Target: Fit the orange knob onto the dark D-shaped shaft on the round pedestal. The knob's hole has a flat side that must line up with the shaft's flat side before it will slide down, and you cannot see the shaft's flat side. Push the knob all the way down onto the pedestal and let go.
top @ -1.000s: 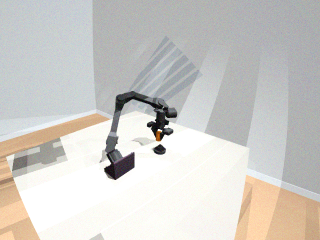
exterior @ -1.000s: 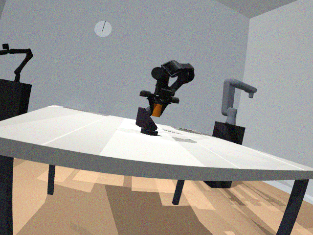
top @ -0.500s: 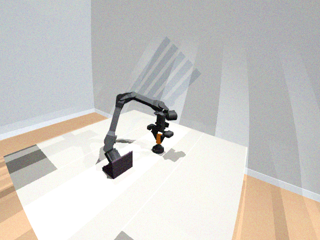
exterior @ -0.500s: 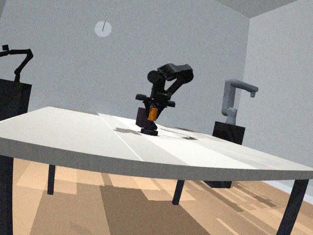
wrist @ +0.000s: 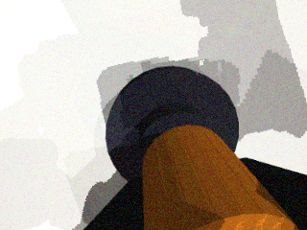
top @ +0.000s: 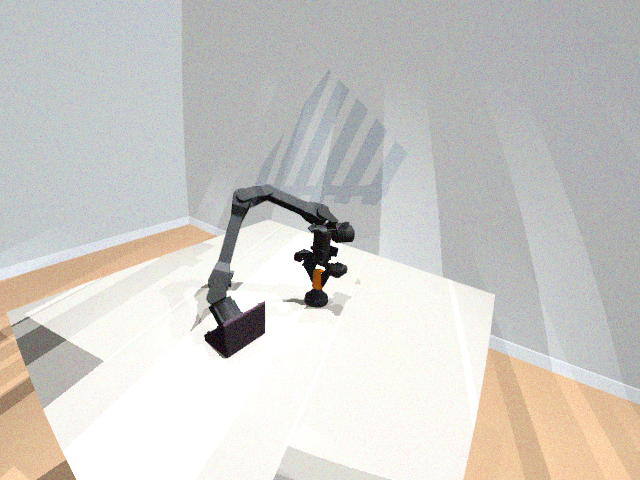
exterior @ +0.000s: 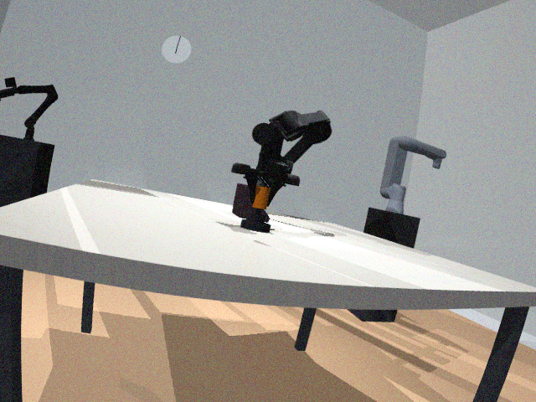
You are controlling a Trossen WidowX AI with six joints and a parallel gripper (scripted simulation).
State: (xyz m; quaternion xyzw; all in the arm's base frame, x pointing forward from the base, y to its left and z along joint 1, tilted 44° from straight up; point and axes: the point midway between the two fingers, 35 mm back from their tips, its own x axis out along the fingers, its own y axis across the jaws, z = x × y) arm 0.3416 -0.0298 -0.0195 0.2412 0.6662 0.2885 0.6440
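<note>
The orange knob lies 2 cm above my gripper tip. Also, from my gripper tip: round dark pedestal (4 cm below).
</note>
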